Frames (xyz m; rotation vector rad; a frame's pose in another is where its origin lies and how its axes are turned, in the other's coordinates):
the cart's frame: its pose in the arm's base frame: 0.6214 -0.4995 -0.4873 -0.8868 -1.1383 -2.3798
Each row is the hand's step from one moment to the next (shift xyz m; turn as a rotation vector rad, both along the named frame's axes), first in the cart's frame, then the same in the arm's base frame.
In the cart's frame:
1: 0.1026 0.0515 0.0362 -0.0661 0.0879 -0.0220
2: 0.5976 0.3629 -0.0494 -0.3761 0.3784 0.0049
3: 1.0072 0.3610 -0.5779 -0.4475 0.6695 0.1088
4: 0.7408 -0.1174 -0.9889 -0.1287 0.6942 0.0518
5: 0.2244 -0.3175 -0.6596 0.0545 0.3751 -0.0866
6: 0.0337 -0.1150 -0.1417 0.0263 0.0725 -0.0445
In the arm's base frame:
1: -0.0336 -0.0079 0.1153 0.0890 -0.0680 -0.0052
2: -0.2606 -0.2897 0.5826 0.4892 -0.2100 -0.0361
3: -0.7677 -0.7251 0.6030 0.7427 -0.3029 0.1304
4: -0.9927 -0.7437 -0.0434 0.4986 -0.3782 0.3310
5: -0.5948 -0.3367 -0.3452 0.1336 -0.3007 0.2072
6: -0.1429 -0.0430 -0.1103 0.0035 -0.0808 0.0373

